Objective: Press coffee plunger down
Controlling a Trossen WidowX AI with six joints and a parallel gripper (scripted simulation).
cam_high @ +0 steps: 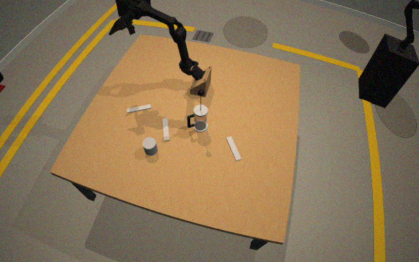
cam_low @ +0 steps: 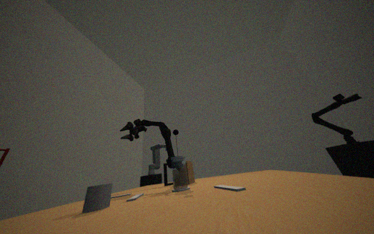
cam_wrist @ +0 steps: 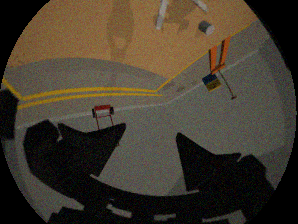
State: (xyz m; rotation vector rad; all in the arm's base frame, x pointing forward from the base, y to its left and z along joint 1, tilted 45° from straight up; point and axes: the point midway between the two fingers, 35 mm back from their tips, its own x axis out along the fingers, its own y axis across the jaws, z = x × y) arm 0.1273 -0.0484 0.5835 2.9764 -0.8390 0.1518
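Now: the glass coffee press 100 mm ahead of my gripper tip, 570 mm to the left of it and 290 mm below it.
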